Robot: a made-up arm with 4 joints.
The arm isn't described. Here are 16 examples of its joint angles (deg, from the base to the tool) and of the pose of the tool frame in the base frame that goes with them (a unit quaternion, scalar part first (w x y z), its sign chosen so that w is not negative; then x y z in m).
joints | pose
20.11 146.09 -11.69 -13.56 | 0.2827 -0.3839 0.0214 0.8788 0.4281 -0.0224 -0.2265
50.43 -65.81 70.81 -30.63 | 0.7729 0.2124 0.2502 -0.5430 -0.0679 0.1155 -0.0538
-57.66 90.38 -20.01 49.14 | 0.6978 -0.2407 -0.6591 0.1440 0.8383 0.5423 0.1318
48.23 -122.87 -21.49 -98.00 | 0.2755 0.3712 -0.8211 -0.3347 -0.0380 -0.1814 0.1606
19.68 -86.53 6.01 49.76 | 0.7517 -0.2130 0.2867 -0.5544 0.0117 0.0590 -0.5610
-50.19 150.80 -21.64 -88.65 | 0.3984 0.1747 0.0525 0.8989 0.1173 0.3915 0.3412
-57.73 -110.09 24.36 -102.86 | 0.3519 -0.6073 -0.0187 0.7121 -0.0286 0.3363 0.2222
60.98 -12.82 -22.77 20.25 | 0.6706 -0.6805 -0.2766 -0.1034 0.4782 -0.6870 0.2183
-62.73 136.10 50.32 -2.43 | 0.6761 -0.4886 -0.3027 0.4611 0.6086 0.0235 0.1007
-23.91 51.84 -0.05 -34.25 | 0.9319 0.1686 -0.1088 0.3023 0.3347 0.2267 -0.1125
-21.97 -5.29 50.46 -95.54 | 0.5713 0.7035 0.2825 -0.3145 0.1227 0.0060 0.1051
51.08 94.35 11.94 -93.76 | 0.8240 -0.2150 0.4600 0.2516 0.2931 -0.0070 0.2030
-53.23 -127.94 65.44 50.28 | 0.4130 0.7284 0.5466 0.0137 0.1473 0.5513 0.9658
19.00 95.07 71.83 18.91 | 0.2462 -0.8718 0.2516 0.3406 0.3227 -0.4948 0.5970
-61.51 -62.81 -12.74 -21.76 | 0.5578 0.6037 0.1602 -0.5466 0.3178 0.5839 0.0404
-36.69 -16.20 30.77 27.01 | 0.9622 0.0400 0.2689 0.0179 -0.1772 0.4378 -0.3235
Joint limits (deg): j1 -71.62..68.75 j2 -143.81..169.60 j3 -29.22..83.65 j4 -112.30..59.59
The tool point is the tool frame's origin. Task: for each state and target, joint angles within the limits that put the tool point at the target. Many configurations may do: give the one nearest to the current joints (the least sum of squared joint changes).
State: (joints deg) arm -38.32 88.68 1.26 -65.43
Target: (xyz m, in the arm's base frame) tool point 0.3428 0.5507 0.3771
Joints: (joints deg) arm -68.45 89.83 -27.10 -40.70
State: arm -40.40 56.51 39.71 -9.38
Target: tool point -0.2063 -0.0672 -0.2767
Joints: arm -35.53 29.80 59.08 16.20
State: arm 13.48 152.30 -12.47 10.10
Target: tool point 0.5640 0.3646 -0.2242
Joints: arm -7.49 154.26 -10.70 14.88
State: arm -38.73 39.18 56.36 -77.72
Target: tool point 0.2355 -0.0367 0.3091
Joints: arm 11.60 72.14 83.65 -96.65
